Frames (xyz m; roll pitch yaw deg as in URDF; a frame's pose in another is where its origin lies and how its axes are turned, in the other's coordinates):
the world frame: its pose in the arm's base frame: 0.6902 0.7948 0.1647 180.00 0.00 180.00
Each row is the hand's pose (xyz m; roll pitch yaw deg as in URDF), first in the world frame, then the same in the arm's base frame.
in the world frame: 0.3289 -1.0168 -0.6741 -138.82 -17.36 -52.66
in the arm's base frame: 0.3613 -0.2220 0.8388 41.18 17.36 -127.34
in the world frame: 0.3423 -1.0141 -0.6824 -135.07 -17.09 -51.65
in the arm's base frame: 0.3479 -0.2193 0.8471 44.93 17.09 -128.35
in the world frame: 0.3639 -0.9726 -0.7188 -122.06 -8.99 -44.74
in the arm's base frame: 0.3263 -0.1778 0.8835 57.94 8.99 -135.26
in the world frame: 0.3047 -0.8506 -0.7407 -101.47 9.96 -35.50
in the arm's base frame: 0.3855 -0.0558 0.9054 78.53 -9.96 -144.50
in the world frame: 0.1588 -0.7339 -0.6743 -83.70 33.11 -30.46
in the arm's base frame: 0.5314 0.0609 0.8390 96.30 -33.11 -149.54
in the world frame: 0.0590 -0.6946 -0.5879 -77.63 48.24 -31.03
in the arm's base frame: 0.6312 0.1002 0.7526 102.37 -48.24 -148.97
